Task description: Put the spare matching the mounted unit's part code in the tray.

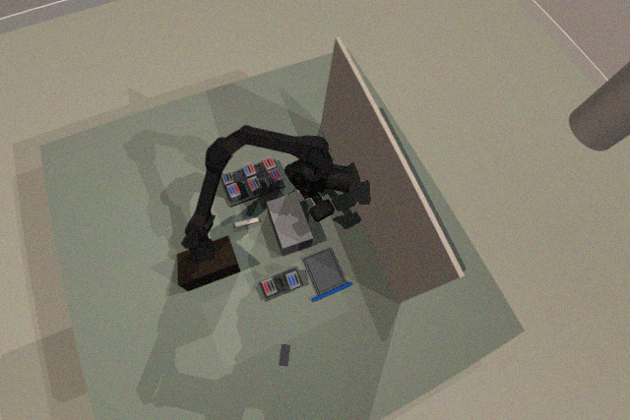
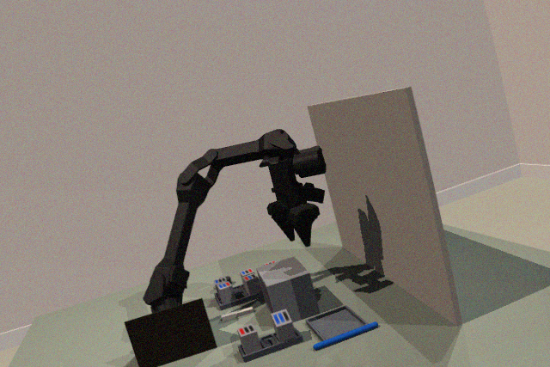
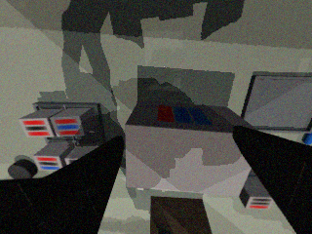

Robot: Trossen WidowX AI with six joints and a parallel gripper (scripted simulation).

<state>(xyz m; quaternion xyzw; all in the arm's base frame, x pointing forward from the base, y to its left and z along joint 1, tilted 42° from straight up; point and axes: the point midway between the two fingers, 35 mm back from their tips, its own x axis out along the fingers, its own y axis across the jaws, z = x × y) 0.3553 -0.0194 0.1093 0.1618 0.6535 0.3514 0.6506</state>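
Right now my gripper tip is 21 cm past the spare, 13 cm to the right of it and 10 cm above it. From my gripper tip the other things lie so: mounted unit (9 cm below, 6 cm behind, 2 cm to the right); then beige panel (19 cm ahead, 8 cm above, 2 cm to the right); then tray (20 cm to the right, 14 cm below, 1 cm ahead).
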